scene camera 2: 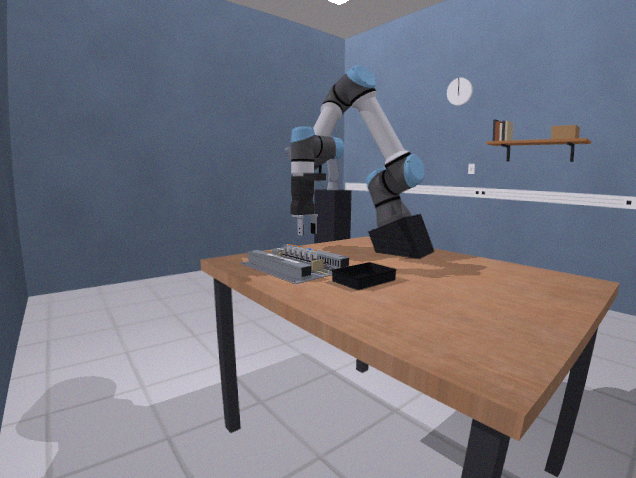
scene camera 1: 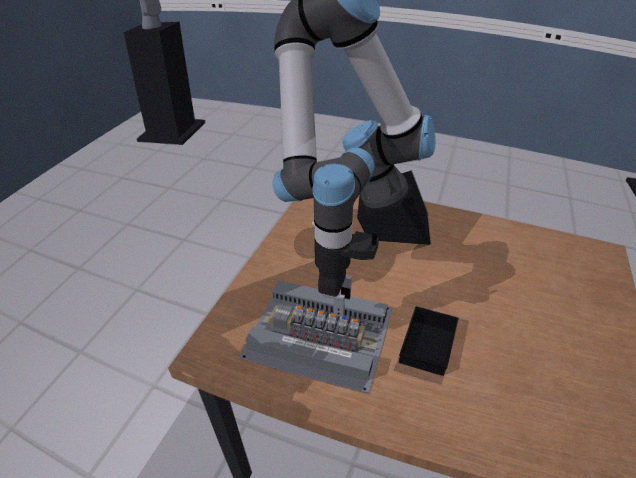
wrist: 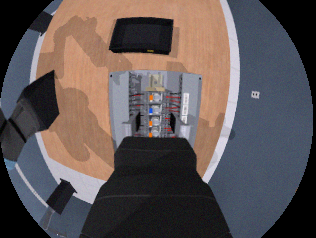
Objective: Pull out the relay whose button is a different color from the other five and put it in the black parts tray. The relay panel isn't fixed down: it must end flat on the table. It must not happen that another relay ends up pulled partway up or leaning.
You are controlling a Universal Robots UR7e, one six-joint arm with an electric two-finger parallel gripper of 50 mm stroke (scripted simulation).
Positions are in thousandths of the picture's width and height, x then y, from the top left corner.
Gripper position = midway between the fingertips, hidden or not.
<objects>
gripper: scene camera 2 483,491; scene camera 1 539,641; wrist 492,498
grey relay panel: scene camera 2 463,566; scene camera 1 425,719; wrist 451,347
black parts tray: scene camera 2 568,578; scene camera 1 675,700; wrist 426,145
</objects>
